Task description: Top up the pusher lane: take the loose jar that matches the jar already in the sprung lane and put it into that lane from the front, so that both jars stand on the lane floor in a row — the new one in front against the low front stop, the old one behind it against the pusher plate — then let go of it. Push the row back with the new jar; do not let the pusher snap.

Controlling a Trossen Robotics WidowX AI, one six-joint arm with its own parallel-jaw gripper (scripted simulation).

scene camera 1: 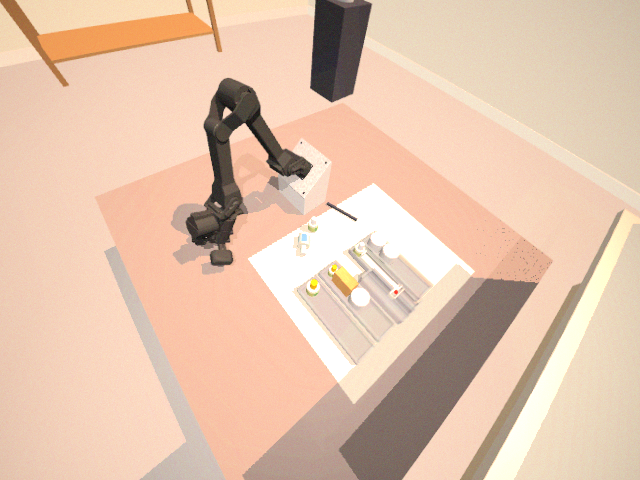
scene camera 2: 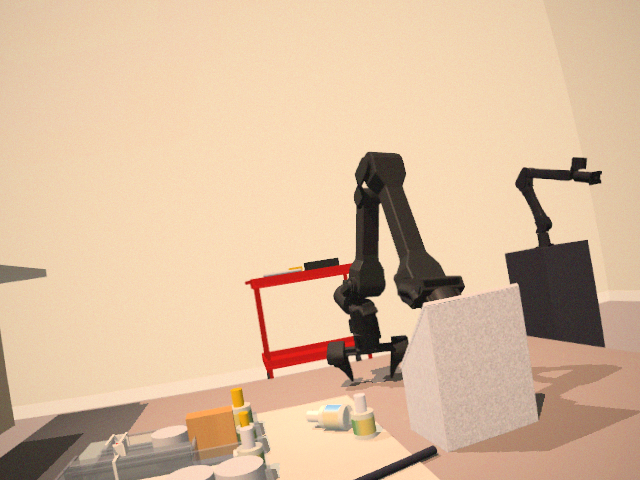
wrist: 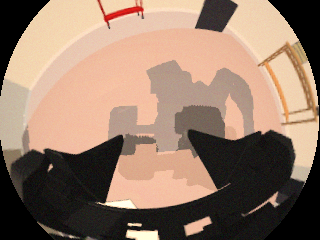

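Scene camera 1 shows the gripper [scene camera 1: 213, 253], which is open and holds nothing. Scene camera 2 shows the gripper [scene camera 2: 372, 378] too, and the wrist view has the gripper [wrist: 156, 135] in sight as well.
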